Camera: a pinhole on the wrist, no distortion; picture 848 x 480 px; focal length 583.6 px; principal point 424.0 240.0 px. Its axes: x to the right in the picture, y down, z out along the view. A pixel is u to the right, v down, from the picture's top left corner.
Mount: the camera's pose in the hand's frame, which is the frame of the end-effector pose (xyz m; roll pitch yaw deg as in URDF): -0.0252 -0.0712 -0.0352 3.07 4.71 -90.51
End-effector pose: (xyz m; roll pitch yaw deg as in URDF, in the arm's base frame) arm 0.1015 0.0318 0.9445 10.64 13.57 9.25
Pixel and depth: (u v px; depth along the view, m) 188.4 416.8 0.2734
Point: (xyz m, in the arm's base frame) 0.2060 0.0173 1.1762
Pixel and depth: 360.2 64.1 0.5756
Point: 0.0251 -0.1333 1.4985
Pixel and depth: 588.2 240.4 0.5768
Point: 0.2137 -0.3270 1.4098
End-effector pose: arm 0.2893 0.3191 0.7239 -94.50 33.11 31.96
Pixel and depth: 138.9 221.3 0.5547
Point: -0.1292 0.6761 0.5986
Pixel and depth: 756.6 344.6 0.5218
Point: 0.2266 0.8640 1.0165
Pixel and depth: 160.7 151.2 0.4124
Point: -0.0405 0.5607 0.6898
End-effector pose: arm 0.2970 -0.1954 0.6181 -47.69 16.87 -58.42
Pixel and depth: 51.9 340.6 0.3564
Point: 0.6143 -0.0682 0.7438
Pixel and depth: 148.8 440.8 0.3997
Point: 0.6633 -0.1413 0.7814
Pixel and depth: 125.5 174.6 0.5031
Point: 0.6646 0.0759 0.8579
